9 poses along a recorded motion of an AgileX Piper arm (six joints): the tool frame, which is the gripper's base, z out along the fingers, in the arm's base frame.
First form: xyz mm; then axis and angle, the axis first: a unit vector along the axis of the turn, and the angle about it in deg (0 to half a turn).
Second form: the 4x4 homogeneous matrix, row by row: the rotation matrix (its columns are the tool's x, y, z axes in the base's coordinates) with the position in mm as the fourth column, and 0 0 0 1 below. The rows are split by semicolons. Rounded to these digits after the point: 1 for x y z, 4 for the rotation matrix.
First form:
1: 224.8 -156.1 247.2 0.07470 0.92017 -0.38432 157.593
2: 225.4 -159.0 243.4 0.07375 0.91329 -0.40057 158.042
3: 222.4 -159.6 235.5 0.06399 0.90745 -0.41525 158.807
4: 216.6 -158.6 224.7 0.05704 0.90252 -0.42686 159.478
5: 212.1 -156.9 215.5 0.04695 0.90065 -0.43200 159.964
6: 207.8 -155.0 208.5 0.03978 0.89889 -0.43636 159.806
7: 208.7 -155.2 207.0 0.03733 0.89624 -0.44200 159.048
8: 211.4 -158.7 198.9 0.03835 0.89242 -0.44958 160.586
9: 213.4 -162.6 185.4 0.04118 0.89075 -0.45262 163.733
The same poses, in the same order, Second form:
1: -0.9138 0.2788 0.2955 224.8; -0.0142 0.7050 -0.7091 -156.1; -0.4060 -0.6521 -0.6402 247.2; 0 0 0 1
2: -0.9170 0.2796 0.2846 225.4; -0.0200 0.6802 -0.7327 -159.0; -0.3984 -0.6776 -0.6182 243.4; 0 0 0 1
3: -0.9245 0.2623 0.2767 222.4; -0.0379 0.6589 -0.7513 -159.6; -0.3794 -0.7050 -0.5992 235.5; 0 0 0 1
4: -0.9302 0.2493 0.2692 216.6; -0.0500 0.6408 -0.7660 -158.6; -0.3635 -0.7261 -0.5837 224.7; 0 0 0 1
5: -0.9352 0.2300 0.2692 212.1; -0.0660 0.6338 -0.7707 -156.9; -0.3479 -0.7385 -0.5775 215.5; 0 0 0 1
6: -0.9355 0.2199 0.2766 207.8; -0.0813 0.6278 -0.7741 -155.0; -0.3439 -0.7466 -0.5694 208.5; 0 0 0 1
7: -0.9312 0.2228 0.2886 208.7; -0.0934 0.6195 -0.7794 -155.2; -0.3524 -0.7527 -0.5561 207.0; 0 0 0 1
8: -0.9403 0.2159 0.2631 211.4; -0.0829 0.6044 -0.7924 -158.7; -0.3301 -0.7669 -0.5504 198.9; 0 0 0 1
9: -0.9566 0.1987 0.2130 213.4; -0.0549 0.5951 -0.8017 -162.6; -0.2860 -0.7787 -0.5584 185.4; 0 0 0 1
